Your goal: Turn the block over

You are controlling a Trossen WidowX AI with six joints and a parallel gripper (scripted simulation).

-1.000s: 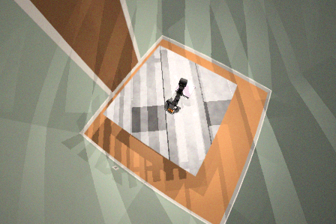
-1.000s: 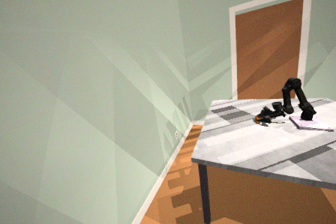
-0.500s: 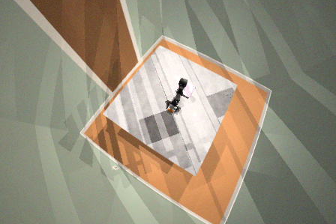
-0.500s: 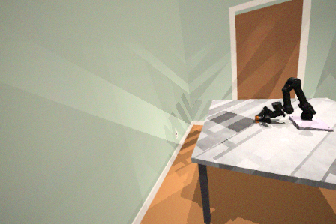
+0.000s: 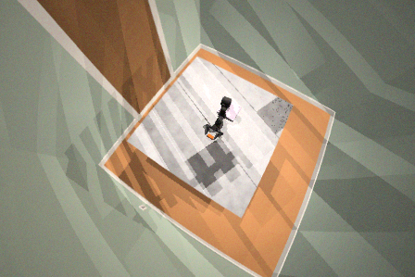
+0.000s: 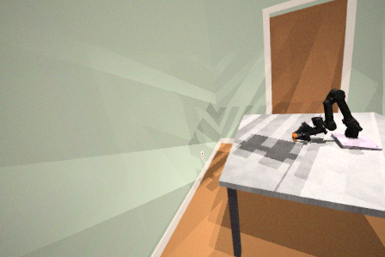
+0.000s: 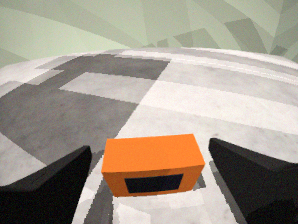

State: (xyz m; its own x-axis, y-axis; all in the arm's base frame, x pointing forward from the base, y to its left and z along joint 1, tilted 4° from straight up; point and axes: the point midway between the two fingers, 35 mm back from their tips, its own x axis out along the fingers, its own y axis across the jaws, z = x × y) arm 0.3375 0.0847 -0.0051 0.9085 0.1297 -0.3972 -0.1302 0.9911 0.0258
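Now: the orange block 20 mm behind my gripper tip and 10 mm below it.
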